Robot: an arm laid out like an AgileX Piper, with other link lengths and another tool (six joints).
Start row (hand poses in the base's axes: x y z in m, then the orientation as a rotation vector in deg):
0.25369 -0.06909 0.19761 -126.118 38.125 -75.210
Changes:
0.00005 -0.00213 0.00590 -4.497 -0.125 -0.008
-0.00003 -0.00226 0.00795 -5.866 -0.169 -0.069
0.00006 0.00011 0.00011 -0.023 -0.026 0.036
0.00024 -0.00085 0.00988 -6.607 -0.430 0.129
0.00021 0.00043 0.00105 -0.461 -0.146 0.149
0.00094 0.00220 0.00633 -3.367 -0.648 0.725
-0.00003 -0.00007 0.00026 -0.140 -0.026 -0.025
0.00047 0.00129 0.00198 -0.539 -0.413 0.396
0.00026 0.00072 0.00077 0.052 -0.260 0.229
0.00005 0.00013 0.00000 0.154 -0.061 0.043
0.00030 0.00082 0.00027 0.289 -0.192 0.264
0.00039 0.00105 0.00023 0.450 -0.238 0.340
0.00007 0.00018 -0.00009 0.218 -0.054 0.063
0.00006 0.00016 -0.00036 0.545 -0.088 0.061
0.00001 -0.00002 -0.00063 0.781 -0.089 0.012
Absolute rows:
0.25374 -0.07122 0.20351 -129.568 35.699 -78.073
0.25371 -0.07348 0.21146 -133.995 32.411 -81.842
0.25377 -0.07337 0.21157 -133.989 32.345 -81.868
0.25401 -0.07422 0.22145 -138.655 28.038 -86.280
0.25422 -0.07379 0.22250 -138.858 27.522 -86.663
0.25516 -0.07159 0.22883 -140.709 24.251 -89.121
0.25513 -0.07166 0.22909 -140.794 24.184 -89.243
0.25560 -0.07037 0.23107 -140.762 23.237 -89.886
0.25586 -0.06965 0.23184 -140.453 22.935 -90.069
0.25591 -0.06952 0.23184 -140.277 22.976 -90.034
0.25621 -0.06870 0.23211 -139.846 22.804 -89.985
0.25660 -0.06765 0.23234 -139.242 22.638 -89.865
0.25667 -0.06747 0.23225 -139.021 22.698 -89.777
0.25673 -0.06731 0.23189 -138.528 22.979 -89.542
0.25674 -0.06733 0.23126 -137.866 23.481 -89.193

